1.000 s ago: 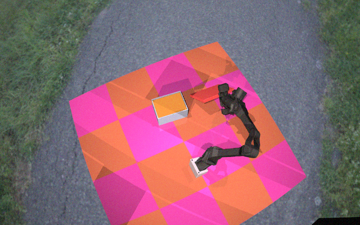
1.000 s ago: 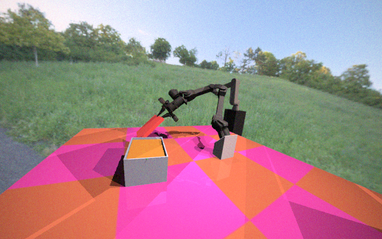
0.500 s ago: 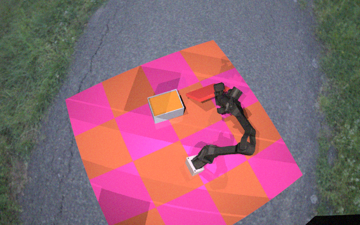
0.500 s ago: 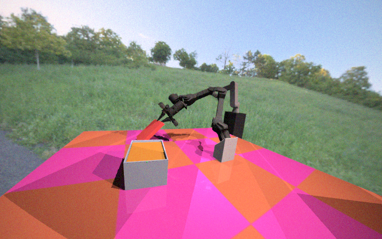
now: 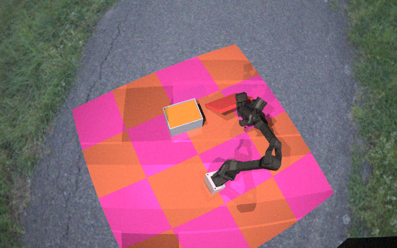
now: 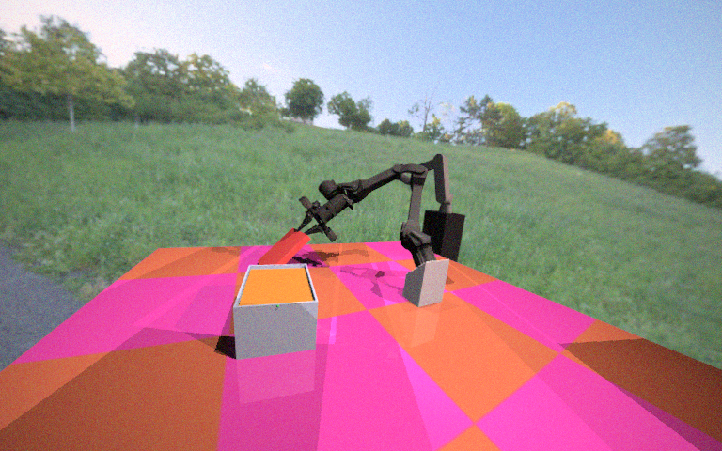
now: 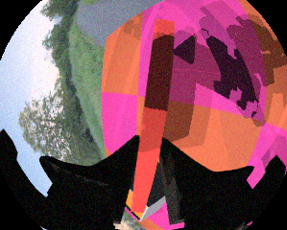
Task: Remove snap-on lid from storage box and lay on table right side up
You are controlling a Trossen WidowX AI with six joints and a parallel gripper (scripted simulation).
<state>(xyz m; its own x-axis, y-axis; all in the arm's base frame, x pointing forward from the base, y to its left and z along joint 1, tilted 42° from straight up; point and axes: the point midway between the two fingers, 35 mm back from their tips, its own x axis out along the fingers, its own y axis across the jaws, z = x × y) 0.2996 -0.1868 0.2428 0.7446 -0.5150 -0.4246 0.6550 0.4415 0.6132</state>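
Right now my gripper tip is 6 cm short of the snap-on lid, 1 cm to the right of it and 5 cm above it. Also, from my gripper tip: grey storage box 10 cm ahead, 29 cm to the left, 9 cm below.
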